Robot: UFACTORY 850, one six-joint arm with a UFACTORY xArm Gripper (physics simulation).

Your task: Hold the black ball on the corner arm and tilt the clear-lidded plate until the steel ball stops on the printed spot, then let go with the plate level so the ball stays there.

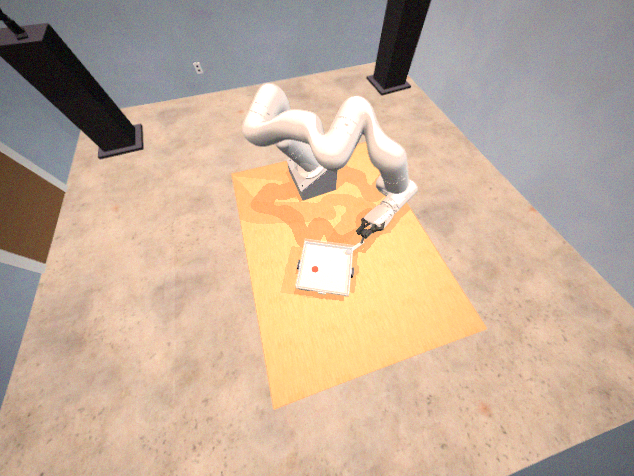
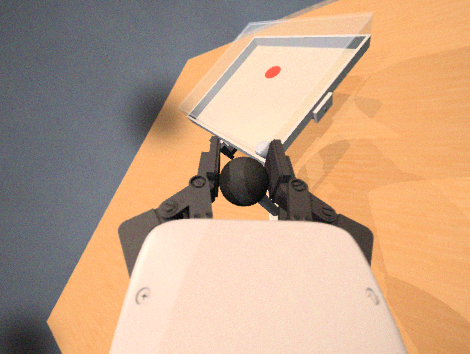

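The clear-lidded plate (image 1: 332, 279) (image 2: 240, 95) is a shallow white square tray. Its printed red spot (image 1: 314, 268) (image 2: 272, 72) is uncovered. The steel ball (image 2: 262, 148) is inside at the corner nearest the gripper, away from the spot and partly hidden by the right finger. The corner arm (image 1: 357, 246) runs from that corner up to the gripper. My gripper (image 1: 362, 233) (image 2: 244, 151) is shut on the black ball (image 2: 244, 181), with a finger on each side of it. The plate's exact tilt is hard to tell.
The plate is over an orange wood-grained surface (image 1: 358, 338) (image 2: 420, 150). Small brackets are on the plate's sides, one at the right side (image 2: 323, 106). The robot's base (image 1: 317, 183) stands behind the plate. Two black pillars (image 1: 76, 92) (image 1: 399, 46) stand farther back.
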